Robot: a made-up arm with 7 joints.
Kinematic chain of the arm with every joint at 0, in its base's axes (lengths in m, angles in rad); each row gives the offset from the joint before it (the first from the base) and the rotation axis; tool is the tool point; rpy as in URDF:
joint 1: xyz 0 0 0.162 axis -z
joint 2: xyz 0 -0.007 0.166 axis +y
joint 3: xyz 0 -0.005 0.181 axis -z
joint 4: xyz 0 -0.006 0.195 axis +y
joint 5: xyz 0 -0.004 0.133 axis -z
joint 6: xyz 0 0 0.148 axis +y
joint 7: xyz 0 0 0.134 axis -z
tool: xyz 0 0 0 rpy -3.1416 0 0
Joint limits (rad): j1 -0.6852..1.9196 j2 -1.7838..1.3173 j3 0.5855..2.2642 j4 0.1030..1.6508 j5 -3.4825..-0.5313 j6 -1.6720..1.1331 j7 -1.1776..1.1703
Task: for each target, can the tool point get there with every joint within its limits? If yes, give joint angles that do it. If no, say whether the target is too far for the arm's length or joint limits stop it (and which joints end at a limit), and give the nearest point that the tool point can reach.
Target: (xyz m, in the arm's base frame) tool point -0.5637 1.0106 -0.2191
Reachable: no: too far | nearest point -0.3565 0.6391 0.0571 | short by 0.507 m
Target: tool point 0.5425 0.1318 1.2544
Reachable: no: too far | nearest point 0.3967 0.0964 1.0054 | short by 0.291 m
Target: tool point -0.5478 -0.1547 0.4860
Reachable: yes | joints 0.3194 -1.3422 1.3406 0.7969 -3.0332 -1.3938 0.9164
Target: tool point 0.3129 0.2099 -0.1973
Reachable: no: joint limits stop it (at a limit: joint 1, joint 2, joint 3, joint 4) | nearest point 0.3857 0.1469 0.0700 | short by 0.284 m
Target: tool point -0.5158 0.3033 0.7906
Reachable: yes | joints 0.9216 -0.9033 1.4307 0.4263 -3.1496 -0.4167 -0.2963
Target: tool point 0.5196 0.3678 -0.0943
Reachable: no: joint limits stop it (at a limit: joint 1, joint 2, joint 3) | nearest point 0.4989 0.2462 0.1122 | short by 0.240 m
